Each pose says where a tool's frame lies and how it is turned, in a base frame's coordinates. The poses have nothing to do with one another.
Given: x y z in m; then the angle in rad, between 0 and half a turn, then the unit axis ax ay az.
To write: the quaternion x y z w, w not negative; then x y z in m. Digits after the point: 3 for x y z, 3 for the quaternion.
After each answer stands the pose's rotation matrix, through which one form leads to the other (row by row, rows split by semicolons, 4 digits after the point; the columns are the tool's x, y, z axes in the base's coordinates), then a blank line. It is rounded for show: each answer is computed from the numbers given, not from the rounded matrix.
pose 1, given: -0.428 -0.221 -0.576 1.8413 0.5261 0.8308 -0.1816
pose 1, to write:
0.419 0.661 -0.145 0.605 -0.428 -0.221 -0.576
0.0835 0.7289 0.6795; 0.3789 0.6075 -0.6982; -0.9217 0.3158 -0.2254

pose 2, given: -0.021 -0.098 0.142 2.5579 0.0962 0.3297 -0.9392
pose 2, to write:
0.092 0.316 -0.899 0.288 -0.021 -0.098 0.142
-0.8175 0.5758 0.0160; -0.4594 -0.6350 -0.6210; -0.3474 -0.5150 0.7836

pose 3, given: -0.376 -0.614 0.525 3.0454 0.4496 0.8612 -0.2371
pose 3, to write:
0.449 0.860 -0.237 0.048 -0.376 -0.614 0.525
-0.5920 0.7954 -0.1300; 0.7498 0.4845 -0.4506; -0.2954 -0.3642 -0.8832

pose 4, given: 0.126 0.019 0.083 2.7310 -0.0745 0.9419 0.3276
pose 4, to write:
-0.073 0.922 0.321 0.204 0.126 0.019 0.083
-0.9062 -0.2653 0.3292; -0.0037 0.7836 0.6212; -0.4227 0.5617 -0.7112

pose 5, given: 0.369 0.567 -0.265 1.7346 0.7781 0.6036 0.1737
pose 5, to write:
0.593 0.460 0.132 0.647 0.369 0.567 -0.265
0.5411 0.3749 0.7527; 0.7177 0.2607 -0.6458; -0.4383 0.8897 -0.1280

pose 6, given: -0.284 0.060 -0.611 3.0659 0.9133 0.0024 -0.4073
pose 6, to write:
0.913 0.002 -0.407 0.038 -0.284 0.060 -0.611
0.6687 0.0352 -0.7427; -0.0264 -0.9971 -0.0710; -0.7431 0.0671 -0.6658

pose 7, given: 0.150 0.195 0.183 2.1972 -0.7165 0.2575 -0.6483
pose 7, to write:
-0.638 0.229 -0.577 0.455 0.150 0.195 0.183
0.2281 0.2326 0.9455; -0.8179 -0.4811 0.3157; 0.5282 -0.8453 0.0805

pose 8, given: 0.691 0.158 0.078 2.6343 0.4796 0.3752 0.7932
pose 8, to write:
0.464 0.363 0.768 0.251 0.691 0.158 0.078
-0.4430 -0.0481 0.8952; 0.7226 -0.6102 0.3248; 0.5307 0.7908 0.3051

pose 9, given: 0.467 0.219 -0.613 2.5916 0.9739 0.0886 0.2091
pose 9, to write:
0.937 0.085 0.201 0.272 0.467 0.219 -0.613
0.9045 0.0506 0.4235; 0.2691 -0.8380 -0.4747; 0.3309 0.5433 -0.7715

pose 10, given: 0.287 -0.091 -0.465 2.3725 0.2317 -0.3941 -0.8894
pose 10, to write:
0.215 -0.365 -0.824 0.375 0.287 -0.091 -0.465
-0.6263 0.4616 -0.6282; -0.7755 -0.4516 0.4412; -0.0800 0.7635 0.6408

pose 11, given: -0.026 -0.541 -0.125 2.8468 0.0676 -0.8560 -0.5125
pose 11, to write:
0.067 -0.847 -0.507 0.147 -0.026 -0.541 -0.125
-0.9479 0.0357 -0.3165; -0.2621 0.4771 0.8389; 0.1809 0.8781 -0.4429

